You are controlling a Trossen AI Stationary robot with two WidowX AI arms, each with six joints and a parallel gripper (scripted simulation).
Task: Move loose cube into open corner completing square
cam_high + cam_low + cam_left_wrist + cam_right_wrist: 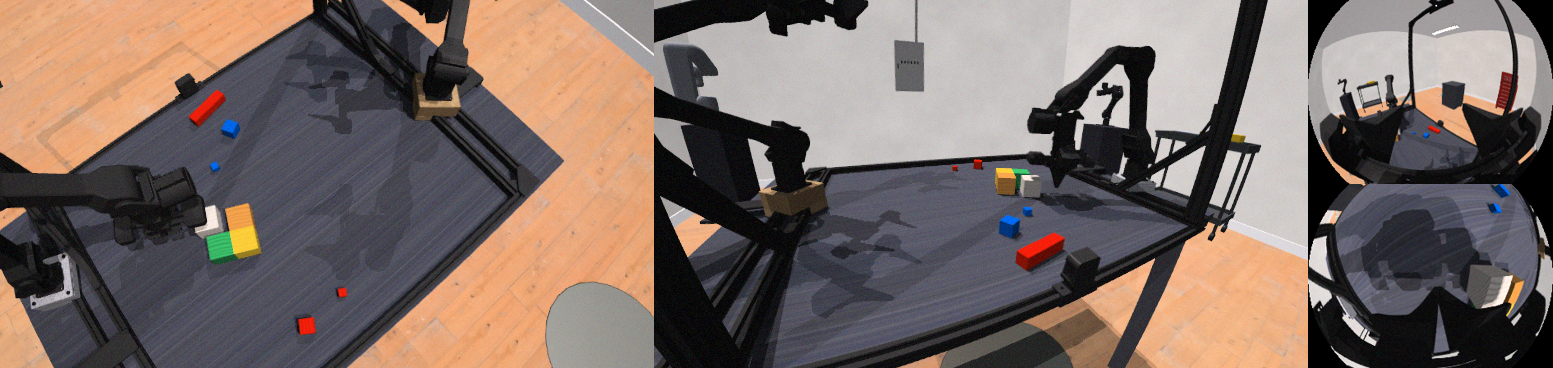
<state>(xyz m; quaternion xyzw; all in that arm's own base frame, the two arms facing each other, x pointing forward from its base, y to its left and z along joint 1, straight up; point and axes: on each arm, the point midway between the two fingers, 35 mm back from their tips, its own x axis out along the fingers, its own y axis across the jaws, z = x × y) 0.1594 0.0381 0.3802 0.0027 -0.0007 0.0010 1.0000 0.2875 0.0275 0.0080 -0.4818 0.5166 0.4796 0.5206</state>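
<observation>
Right now the white cube is 2 cm ahead of my right hand, 8 cm to the left of it and 3 cm below it. The rest, counted from my right hand: green cube 9 cm ahead, 8 cm to the left, 3 cm below; then orange cube 5 cm ahead, 14 cm to the left, 3 cm below; then yellow cube 10 cm ahead, 13 cm to the left, 3 cm below.
</observation>
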